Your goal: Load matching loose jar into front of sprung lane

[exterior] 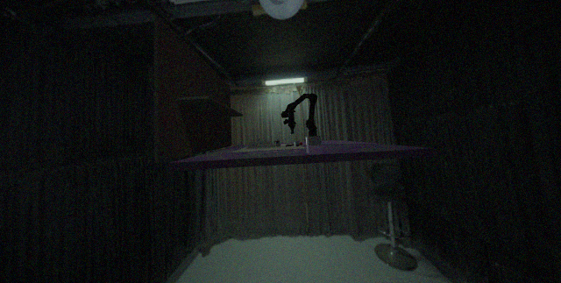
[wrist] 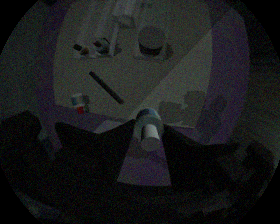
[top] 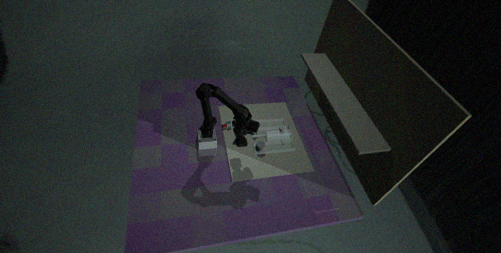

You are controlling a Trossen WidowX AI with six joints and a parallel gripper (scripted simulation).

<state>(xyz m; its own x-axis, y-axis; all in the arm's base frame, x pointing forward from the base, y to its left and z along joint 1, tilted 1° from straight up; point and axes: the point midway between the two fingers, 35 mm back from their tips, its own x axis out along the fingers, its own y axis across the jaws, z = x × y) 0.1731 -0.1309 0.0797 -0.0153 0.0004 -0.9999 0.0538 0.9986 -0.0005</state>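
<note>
My gripper tip is now 220 mm short of the cream mat, 110 mm to the right of it and 120 mm above it. The rest, counted from my gripper tip: shelf (660 mm ahead, 80 mm to the left, 240 mm above); then pale pusher-lane fixture (300 mm ahead, 100 mm to the left, 100 mm below); then black stick (40 mm ahead, 130 mm to the left, 120 mm below).
</note>
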